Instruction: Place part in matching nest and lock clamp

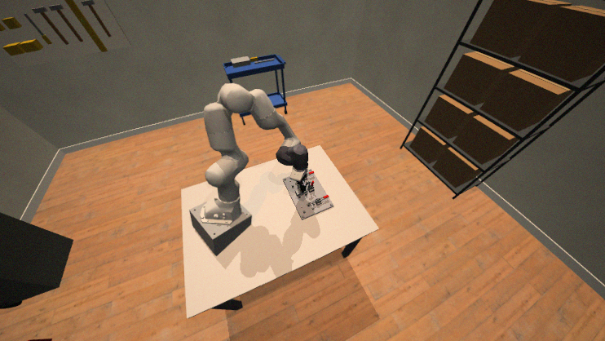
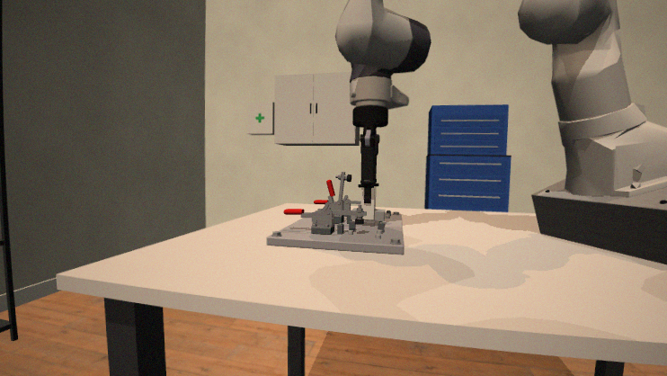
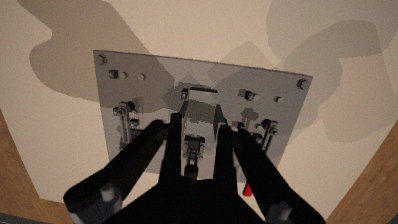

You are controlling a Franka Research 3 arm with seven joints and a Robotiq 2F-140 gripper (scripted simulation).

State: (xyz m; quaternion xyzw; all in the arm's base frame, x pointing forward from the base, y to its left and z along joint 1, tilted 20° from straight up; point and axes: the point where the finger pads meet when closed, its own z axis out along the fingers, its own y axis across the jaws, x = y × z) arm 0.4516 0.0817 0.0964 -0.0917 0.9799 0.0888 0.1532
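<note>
The grey fixture plate lies 6 cm below my hand and 4 cm ahead of it. The rest, counted from my hand: grey block part 3 cm below.
</note>
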